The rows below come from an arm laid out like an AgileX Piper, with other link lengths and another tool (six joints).
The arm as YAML. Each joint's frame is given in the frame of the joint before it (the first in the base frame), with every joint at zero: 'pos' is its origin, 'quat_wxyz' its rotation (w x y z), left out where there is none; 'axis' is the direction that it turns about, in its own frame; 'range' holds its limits. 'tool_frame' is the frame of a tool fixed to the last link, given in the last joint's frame.
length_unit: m
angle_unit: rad
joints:
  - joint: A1
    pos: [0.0, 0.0, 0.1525]
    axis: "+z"
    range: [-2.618, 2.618]
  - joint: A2
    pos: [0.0, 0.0, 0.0]
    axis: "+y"
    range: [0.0, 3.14]
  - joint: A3
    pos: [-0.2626, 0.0, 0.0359]
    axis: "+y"
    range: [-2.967, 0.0]
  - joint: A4
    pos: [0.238, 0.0, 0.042]
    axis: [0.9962, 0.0, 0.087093]
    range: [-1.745, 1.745]
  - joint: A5
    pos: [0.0, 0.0, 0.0]
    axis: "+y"
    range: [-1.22, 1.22]
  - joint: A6
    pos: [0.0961, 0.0, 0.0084]
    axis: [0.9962, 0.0, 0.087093]
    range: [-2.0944, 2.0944]
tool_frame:
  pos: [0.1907, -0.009, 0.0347]
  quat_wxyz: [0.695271, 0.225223, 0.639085, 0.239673]
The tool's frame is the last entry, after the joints.
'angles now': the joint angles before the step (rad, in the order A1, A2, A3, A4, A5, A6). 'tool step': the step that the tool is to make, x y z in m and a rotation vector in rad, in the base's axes. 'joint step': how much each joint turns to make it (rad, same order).
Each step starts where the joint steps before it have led.
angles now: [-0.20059, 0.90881, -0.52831, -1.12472, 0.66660, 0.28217]
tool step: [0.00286, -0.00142, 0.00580, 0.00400, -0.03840, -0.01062]
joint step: [-0.00005, 0.00130, 0.00001, -0.03402, -0.00973, 0.06104]
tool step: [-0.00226, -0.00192, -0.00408, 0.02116, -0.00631, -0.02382]
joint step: [0.00008, 0.00957, 0.00000, 0.00607, 0.01031, 0.02788]
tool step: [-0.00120, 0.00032, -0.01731, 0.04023, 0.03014, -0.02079]
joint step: [-0.00001, 0.03936, -0.00001, 0.03145, 0.00747, 0.00874]
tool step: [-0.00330, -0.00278, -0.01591, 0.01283, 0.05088, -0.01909]
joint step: [-0.00001, 0.04548, 0.00000, 0.00765, 0.01827, 0.00187]
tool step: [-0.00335, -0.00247, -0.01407, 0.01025, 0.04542, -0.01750]
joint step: [-0.00002, 0.04280, 0.00001, 0.00366, 0.01567, 0.00553]
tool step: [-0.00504, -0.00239, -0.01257, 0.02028, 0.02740, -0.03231]
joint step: [0.00003, 0.03648, -0.00002, 0.00959, 0.01792, 0.02317]
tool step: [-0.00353, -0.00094, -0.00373, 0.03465, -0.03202, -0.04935]
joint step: [-0.00001, 0.00707, -0.00001, 0.01397, 0.00826, 0.05960]
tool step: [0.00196, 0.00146, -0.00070, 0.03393, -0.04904, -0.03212]
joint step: [-0.00001, 0.00155, 0.00002, 0.00588, -0.01229, 0.06309]
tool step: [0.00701, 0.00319, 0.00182, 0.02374, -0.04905, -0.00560]
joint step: [0.00003, -0.00001, 0.00002, -0.00729, -0.02927, 0.05163]
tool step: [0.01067, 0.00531, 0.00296, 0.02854, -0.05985, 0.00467]
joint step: [-0.00007, 0.00001, 0.00000, -0.01302, -0.04433, 0.05909]
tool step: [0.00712, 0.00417, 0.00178, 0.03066, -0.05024, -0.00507]
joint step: [0.00003, 0.00000, 0.00001, -0.00606, -0.03180, 0.05455]
